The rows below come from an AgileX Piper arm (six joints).
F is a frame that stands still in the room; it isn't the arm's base.
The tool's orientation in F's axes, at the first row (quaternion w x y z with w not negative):
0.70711, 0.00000, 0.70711, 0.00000
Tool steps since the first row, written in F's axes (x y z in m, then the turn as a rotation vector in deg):
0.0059, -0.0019, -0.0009, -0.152, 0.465, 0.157
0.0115, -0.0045, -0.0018, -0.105, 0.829, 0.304
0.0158, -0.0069, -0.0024, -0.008, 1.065, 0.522
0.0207, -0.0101, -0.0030, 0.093, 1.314, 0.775
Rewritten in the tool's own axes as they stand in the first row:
0.0009, -0.0019, 0.0059, -0.157, 0.465, -0.152
0.0018, -0.0045, 0.0115, -0.304, 0.829, -0.105
0.0024, -0.0069, 0.0158, -0.522, 1.065, -0.008
0.0030, -0.0101, 0.0207, -0.775, 1.314, 0.093

